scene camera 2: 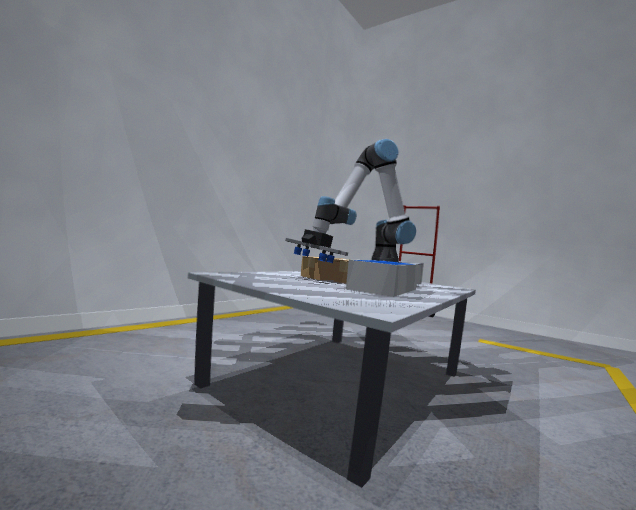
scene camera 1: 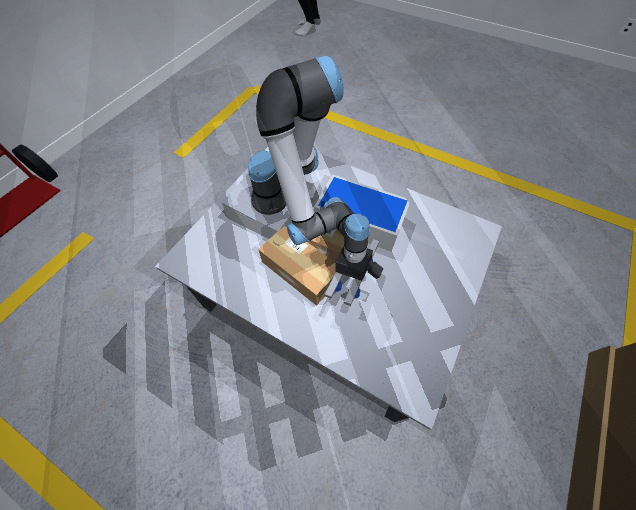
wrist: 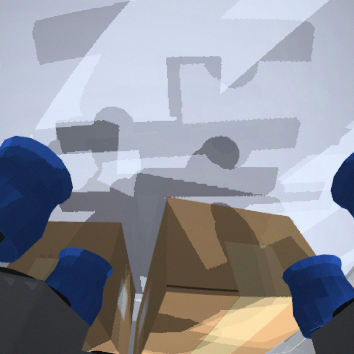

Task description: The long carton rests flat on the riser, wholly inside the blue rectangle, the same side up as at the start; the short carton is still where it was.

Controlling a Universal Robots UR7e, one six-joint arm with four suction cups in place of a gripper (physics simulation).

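Where they show: hand, its tool point: (scene camera 2: 313, 258) (wrist: 197, 235); arm's base, origin of its link: (scene camera 1: 269, 200).
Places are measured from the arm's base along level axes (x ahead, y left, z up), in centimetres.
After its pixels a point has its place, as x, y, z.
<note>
The long carton (scene camera 1: 310, 262) @(29.1, -19.6, -0.5) (wrist: 200, 325) @(34.9, -18.7, -0.6), brown with a white label, lies flat on the table. The short carton (scene camera 1: 330, 244) @(32.6, -8.9, -0.6) (wrist: 95, 240) @(37.5, -8.7, -8.0) lies beside it across a narrow gap, partly hidden by the arm in scene camera 1. Scene camera 2 shows brown carton sides; I cannot tell the two apart there. My suction gripper (scene camera 1: 347, 291) (scene camera 2: 314, 254) @(45.7, -18.1, -0.6) (wrist: 192, 235) @(45.7, -18.1, -0.6) is tilted, its blue cups near the cartons' outer ends, with no carton visibly attached. Exact cup clearance is unclear. The grey riser (scene camera 1: 387, 240) @(52.0, 5.1, -4.2) (scene camera 2: 371, 278) @(54.8, 15.7, -5.1) bears the blue rectangle (scene camera 1: 374, 204) @(41.4, 16.1, 1.1) (scene camera 2: 382, 262) @(38.7, 13.4, 0.9), partly covered by the arm in scene camera 1.
The table (scene camera 1: 419, 340) @(76.7, -26.6, -10.9) (scene camera 2: 297, 302) @(93.0, 9.4, -11.6) carries the arm's base (scene camera 1: 268, 199) @(3.5, -5.1, 7.6) (scene camera 2: 384, 252) @(6.5, 1.7, 5.2) behind the cartons. A red hand truck (scene camera 1: 23, 204) (scene camera 2: 436, 239) stands on the floor. A large brown box (scene camera 1: 618, 425) stands at the lower right of scene camera 1.
</note>
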